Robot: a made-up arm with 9 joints. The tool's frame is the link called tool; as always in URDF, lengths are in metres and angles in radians. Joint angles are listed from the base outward.
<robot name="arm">
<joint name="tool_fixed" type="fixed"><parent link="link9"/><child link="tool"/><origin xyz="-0.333 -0.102 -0.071" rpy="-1.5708 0 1.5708"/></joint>
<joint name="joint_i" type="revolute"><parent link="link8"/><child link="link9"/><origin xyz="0.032 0.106 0.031" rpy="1.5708 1.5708 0"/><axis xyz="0 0 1"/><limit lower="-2.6" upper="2.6"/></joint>
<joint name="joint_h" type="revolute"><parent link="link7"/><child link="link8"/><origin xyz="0.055 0.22 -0.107" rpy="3.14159 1.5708 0"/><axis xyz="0 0 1"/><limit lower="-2.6" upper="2.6"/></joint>
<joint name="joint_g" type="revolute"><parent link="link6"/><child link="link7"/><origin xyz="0.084 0.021 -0.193" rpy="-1.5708 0 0"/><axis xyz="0 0 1"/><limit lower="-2.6" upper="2.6"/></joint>
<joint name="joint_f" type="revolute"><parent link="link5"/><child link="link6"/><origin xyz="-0.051 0.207 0.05" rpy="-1.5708 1.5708 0"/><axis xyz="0 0 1"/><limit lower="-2.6" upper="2.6"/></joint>
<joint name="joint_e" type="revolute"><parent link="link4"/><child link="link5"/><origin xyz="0.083 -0.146 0.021" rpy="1.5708 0 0"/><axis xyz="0 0 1"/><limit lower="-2.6" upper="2.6"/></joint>
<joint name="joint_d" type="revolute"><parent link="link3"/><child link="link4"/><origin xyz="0.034 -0.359 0.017" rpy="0 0 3.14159"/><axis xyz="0 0 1"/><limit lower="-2.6" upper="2.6"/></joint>
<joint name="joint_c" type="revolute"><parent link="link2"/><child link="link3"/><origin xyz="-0.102 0.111 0.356" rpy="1.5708 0 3.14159"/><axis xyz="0 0 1"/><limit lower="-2.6" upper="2.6"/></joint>
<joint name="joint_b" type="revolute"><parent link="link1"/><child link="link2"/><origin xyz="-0.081 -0.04 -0.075" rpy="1.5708 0 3.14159"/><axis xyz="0 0 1"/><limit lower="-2.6" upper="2.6"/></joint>
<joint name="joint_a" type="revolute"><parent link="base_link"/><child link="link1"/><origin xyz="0 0 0.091" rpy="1.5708 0 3.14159"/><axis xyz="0 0 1"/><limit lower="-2.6" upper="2.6"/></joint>
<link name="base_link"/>
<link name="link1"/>
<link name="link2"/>
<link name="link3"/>
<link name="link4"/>
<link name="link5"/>
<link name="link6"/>
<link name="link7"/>
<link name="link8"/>
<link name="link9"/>
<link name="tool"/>
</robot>
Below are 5 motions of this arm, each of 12 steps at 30 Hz.
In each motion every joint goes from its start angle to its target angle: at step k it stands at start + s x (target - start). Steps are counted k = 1, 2, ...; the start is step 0. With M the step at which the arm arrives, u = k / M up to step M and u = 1 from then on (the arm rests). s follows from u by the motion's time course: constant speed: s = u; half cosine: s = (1 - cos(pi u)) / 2; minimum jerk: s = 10 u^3 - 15 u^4 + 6 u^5.
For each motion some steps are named. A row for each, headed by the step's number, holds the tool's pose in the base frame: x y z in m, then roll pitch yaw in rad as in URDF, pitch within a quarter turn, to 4 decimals.
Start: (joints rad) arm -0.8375 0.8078 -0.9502 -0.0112 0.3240 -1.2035 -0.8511 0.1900 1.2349
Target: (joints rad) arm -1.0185 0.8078 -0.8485 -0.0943 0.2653 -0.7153 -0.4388 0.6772 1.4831
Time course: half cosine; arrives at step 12
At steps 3, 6, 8, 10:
3: 0.0863 0.2320 0.3387 -1.4857 -0.1231 -1.5540
6: 0.1335 0.2118 0.3592 -1.4016 0.0054 -1.6292
8: 0.1649 0.1811 0.3772 -1.3272 0.0841 -1.6926
10: 0.1846 0.1504 0.3914 -1.2664 0.1344 -1.7438

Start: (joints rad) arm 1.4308 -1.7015 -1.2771 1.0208 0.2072 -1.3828 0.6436 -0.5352 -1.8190
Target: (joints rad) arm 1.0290 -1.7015 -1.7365 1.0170 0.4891 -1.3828 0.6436 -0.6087 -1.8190
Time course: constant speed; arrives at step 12
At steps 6, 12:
6: 0.8896 -0.1015 0.3896 -0.6707 -0.3242 -1.5683
12: 0.8435 0.0244 0.5692 -0.5419 -0.3178 -1.3430

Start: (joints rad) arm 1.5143 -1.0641 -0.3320 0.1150 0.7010 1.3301 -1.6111 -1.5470 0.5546
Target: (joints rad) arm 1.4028 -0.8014 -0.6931 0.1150 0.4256 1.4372 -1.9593 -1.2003 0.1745
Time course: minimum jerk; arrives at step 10
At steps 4, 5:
4: -0.0324 -0.2524 0.0053 -1.2495 -0.9695 -3.0576
5: -0.0231 -0.2591 0.0269 -1.0794 -0.8118 3.0930

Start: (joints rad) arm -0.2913 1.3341 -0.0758 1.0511 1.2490 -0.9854 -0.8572 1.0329 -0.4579
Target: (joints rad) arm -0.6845 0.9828 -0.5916 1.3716 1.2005 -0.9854 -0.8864 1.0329 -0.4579
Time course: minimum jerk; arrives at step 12
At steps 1, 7, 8, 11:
1: 0.2343 0.1455 -0.0038 0.6259 -1.0044 3.0098
7: 0.3089 0.2252 0.1676 0.2859 -0.7165 3.0933
8: 0.3162 0.2354 0.2145 0.2239 -0.6515 3.1011
11: 0.3187 0.2455 0.2897 0.1348 -0.5519 3.1085

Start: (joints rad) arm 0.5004 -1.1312 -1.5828 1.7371 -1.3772 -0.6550 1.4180 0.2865 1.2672
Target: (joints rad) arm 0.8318 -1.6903 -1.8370 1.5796 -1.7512 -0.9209 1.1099 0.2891 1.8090
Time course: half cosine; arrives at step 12
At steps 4, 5, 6, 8, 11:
4: 0.6513 -0.1753 0.0908 -2.5148 0.0500 -1.1359
5: 0.6311 -0.1939 0.0757 -2.6077 0.0175 -1.1265
6: 0.6073 -0.2123 0.0613 -2.7154 -0.0086 -1.1168
8: 0.5571 -0.2420 0.0407 -2.9412 -0.0354 -1.1066
11: 0.5087 -0.2609 0.0317 3.1185 -0.0397 -1.1178

